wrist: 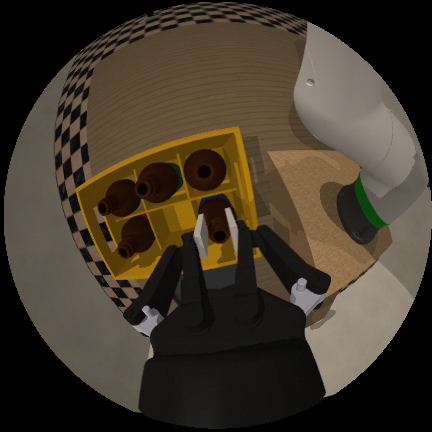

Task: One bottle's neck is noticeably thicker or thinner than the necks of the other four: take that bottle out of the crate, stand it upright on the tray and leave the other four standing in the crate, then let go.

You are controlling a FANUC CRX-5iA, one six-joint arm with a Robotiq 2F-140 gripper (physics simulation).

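Where they show: gripper, fingertip midpoint: (215, 220); arm's base, origin of the base link: (357, 213).
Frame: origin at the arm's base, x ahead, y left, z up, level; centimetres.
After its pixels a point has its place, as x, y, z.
Observation:
The yellow crate (181, 214) {40.3, -0.9, -15.1} holds five brown bottles, in two rows of three compartments; the middle compartment of the near row has no bottle. A bottle with a blue label (212, 207) {32.6, -4.6, -4.3} stands in the near right compartment. My gripper (215, 220) {32.4, -3.5, -1.2} is shut on its neck, one pale pad on each side, and the fingers hide part of it. The far row holds a left bottle (124, 196) {47.7, -9.2, -3.9}, a middle bottle with a green label (159, 182) {40.1, -10.3, -2.7} and a right bottle (205, 169) {32.8, -11.1, 0.4}. A bottle with a red label (138, 235) {46.9, -1.7, -3.7} stands near left. The dark grey tray (221, 278) {33.2, 21.3, -15.4} is mostly hidden behind the gripper.
A light brown block (295, 185) {15.4, -6.1, -7.1} stands right of the crate, with the robot's base (354, 215) {6.4, -1.7, 3.2} on it. The grey arm (350, 95) {18.0, -19.0, 11.9} reaches over the upper right. The wood-grained table top (185, 85) {35.2, -34.2, -15.9} extends beyond the crate, with a checkered border (73, 125) at its left and far sides.

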